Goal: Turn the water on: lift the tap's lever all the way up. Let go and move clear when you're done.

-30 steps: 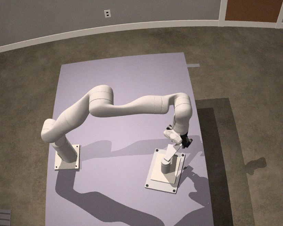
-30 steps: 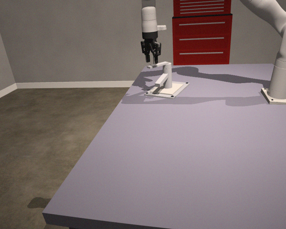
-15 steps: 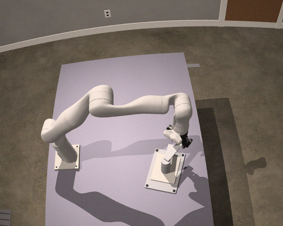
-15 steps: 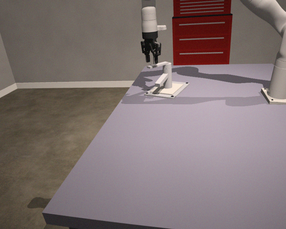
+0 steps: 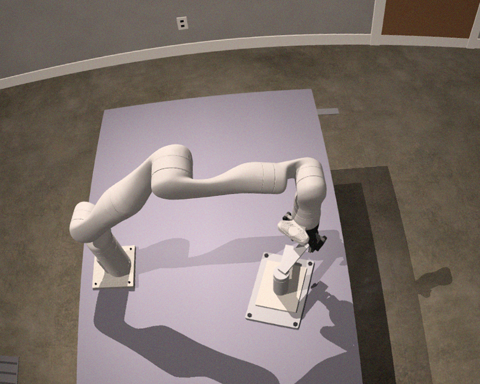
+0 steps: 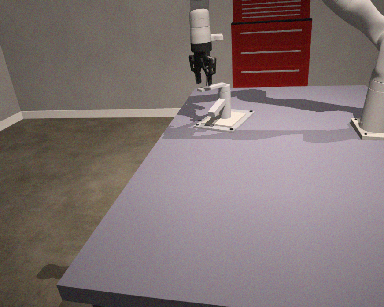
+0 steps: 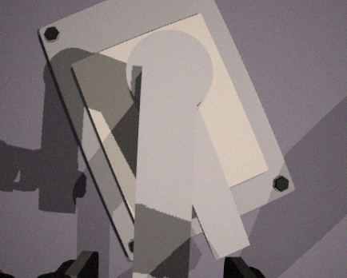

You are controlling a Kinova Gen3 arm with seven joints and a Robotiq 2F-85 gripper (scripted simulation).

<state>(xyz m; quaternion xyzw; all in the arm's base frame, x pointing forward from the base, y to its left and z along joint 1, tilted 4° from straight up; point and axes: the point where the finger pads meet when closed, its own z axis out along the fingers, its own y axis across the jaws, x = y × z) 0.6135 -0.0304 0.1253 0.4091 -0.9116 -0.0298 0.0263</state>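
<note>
My gripper is now 30 mm past the flat lever, 30 mm to the left of it and 30 mm above it. From my hand the other things lie so: tap (50 mm behind, 50 mm to the right, 90 mm below).
</note>
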